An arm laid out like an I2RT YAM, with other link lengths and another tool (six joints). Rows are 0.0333 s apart.
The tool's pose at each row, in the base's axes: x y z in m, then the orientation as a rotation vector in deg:
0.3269 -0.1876 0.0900 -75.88 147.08 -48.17
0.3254 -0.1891 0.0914 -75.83 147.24 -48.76
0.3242 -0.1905 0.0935 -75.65 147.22 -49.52
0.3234 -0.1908 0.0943 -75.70 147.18 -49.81
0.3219 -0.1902 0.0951 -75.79 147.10 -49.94
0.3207 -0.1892 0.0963 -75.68 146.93 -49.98
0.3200 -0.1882 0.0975 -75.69 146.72 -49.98
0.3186 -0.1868 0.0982 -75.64 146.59 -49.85
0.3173 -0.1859 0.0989 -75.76 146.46 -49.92
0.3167 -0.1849 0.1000 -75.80 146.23 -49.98
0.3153 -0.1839 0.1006 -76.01 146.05 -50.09
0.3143 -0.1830 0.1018 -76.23 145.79 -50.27
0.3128 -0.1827 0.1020 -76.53 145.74 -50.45
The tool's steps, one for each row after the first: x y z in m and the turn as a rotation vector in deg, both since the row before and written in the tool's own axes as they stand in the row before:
0.0023 -0.0004 -0.0011 0.19 0.42 -0.03
0.0021 -0.0009 -0.0016 0.39 0.35 0.03
0.0008 0.0000 -0.0008 0.14 0.13 -0.07
0.0006 0.0009 -0.0015 0.08 0.02 -0.08
0.0001 0.0006 -0.0019 0.14 -0.12 0.06
-0.0002 0.0003 -0.0017 0.11 -0.15 -0.02
-0.0001 0.0012 -0.0017 0.03 -0.17 0.04
0.0002 0.0009 -0.0014 0.07 -0.04 -0.10
-0.0003 0.0003 -0.0016 0.14 -0.13 -0.05
0.0001 0.0011 -0.0014 0.10 -0.04 -0.17
0.0001 0.0004 -0.0017 0.17 -0.06 -0.19
0.0007 0.0011 -0.0009 0.04 0.11 -0.23

